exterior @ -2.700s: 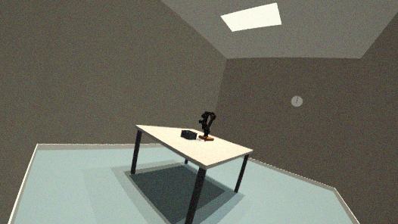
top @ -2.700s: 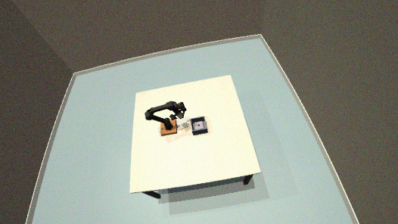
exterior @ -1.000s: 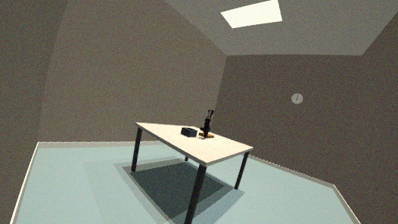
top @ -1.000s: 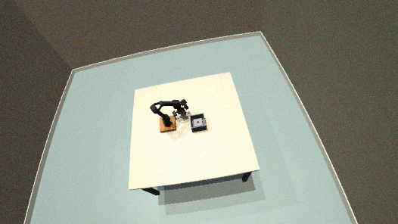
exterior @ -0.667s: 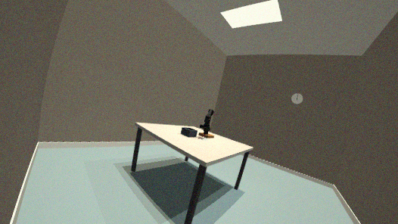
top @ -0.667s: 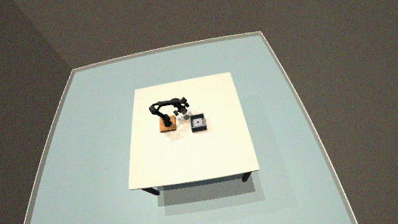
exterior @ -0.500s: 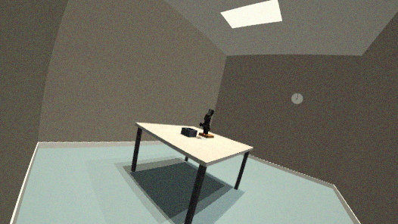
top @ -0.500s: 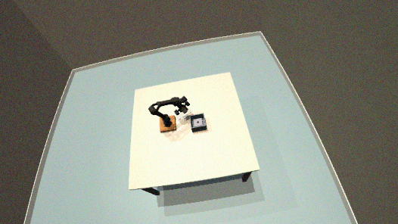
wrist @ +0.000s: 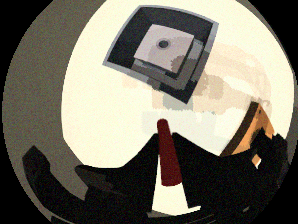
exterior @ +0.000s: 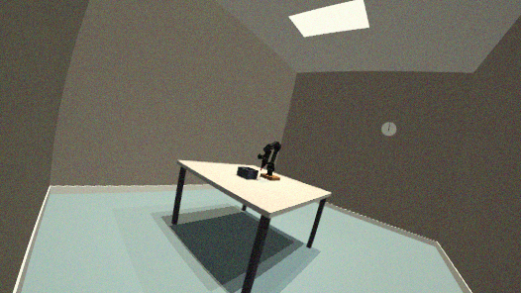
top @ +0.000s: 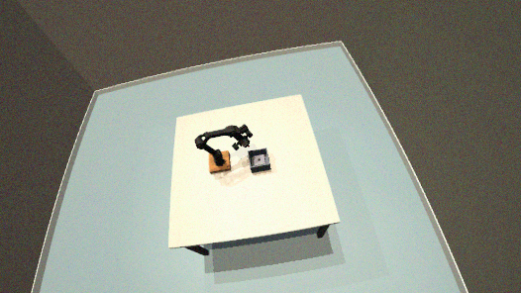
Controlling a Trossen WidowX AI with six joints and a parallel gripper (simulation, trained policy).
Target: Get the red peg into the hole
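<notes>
Now: the pale plate 90 mm ahead of my gripper tip, 100 mm to the right of it and 90 mm below it. From my gripper tip the other things lie so: red peg (10 mm above); then dark box (90 mm ahead, 100 mm to the right, 110 mm below).
</notes>
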